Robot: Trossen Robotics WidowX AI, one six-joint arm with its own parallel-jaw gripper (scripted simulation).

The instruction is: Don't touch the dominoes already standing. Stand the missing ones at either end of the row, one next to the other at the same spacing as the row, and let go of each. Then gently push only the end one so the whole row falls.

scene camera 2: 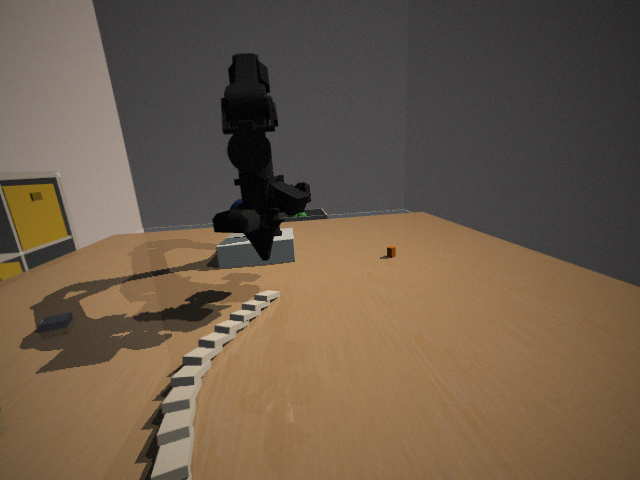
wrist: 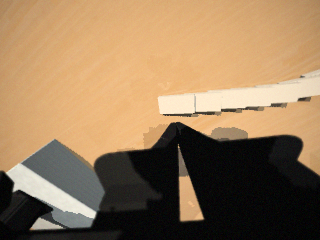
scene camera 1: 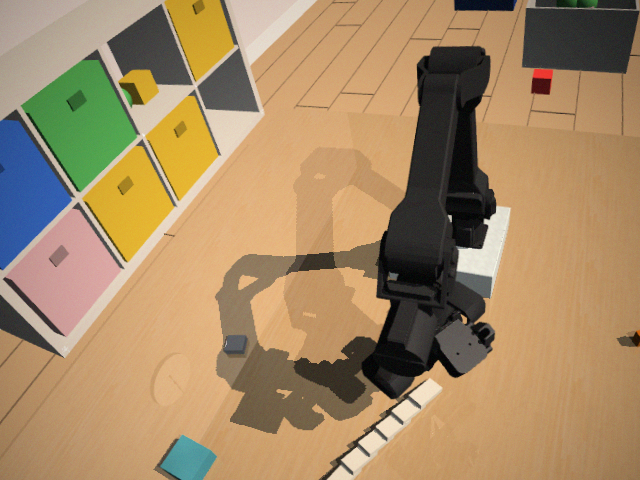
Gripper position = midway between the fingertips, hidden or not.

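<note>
You'd find my gripper [scene camera 1: 427, 367] shut with nothing held in it, and that same gripper [scene camera 2: 265, 259] is there again in the wrist view, where my gripper [wrist: 175, 126] can be seen too. I can also see a pale domino [scene camera 2: 180, 398], and there's another pale domino [scene camera 2: 176, 425].
</note>
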